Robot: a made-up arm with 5 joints.
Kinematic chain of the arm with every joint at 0, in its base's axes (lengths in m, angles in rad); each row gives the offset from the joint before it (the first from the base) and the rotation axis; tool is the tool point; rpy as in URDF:
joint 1: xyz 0 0 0.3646 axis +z
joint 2: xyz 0 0 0 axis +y
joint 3: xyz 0.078 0 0.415 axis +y
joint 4: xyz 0.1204 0 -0.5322 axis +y
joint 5: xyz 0.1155 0 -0.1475 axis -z
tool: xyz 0 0 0 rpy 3.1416 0 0
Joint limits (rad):
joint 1: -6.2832..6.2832
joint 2: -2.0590..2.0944
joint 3: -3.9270..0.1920
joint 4: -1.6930..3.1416
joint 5: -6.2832..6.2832
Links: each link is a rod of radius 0.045 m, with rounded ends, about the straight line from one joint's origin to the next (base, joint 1, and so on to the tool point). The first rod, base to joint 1, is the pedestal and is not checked.
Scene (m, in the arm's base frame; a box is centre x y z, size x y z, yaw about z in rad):
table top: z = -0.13
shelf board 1: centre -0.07 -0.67 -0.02 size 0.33 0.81 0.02 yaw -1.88
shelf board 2: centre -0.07 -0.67 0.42 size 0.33 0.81 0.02 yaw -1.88
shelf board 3: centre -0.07 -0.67 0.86 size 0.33 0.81 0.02 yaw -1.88
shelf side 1: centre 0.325 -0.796 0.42 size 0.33 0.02 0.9 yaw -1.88
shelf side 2: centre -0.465 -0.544 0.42 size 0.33 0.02 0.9 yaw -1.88
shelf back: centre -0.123 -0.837 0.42 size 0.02 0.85 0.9 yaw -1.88
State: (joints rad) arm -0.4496 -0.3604 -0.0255 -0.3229 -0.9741
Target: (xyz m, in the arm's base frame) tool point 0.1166 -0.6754 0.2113
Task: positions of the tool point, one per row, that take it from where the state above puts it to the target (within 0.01 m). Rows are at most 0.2 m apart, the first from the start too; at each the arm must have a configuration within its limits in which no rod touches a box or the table.
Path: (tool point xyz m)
1: 0.3792 -0.3112 0.2934
2: 0.3364 -0.4461 0.2783
3: 0.2480 -0.5729 0.2507
4: 0.1166 -0.6754 0.2114

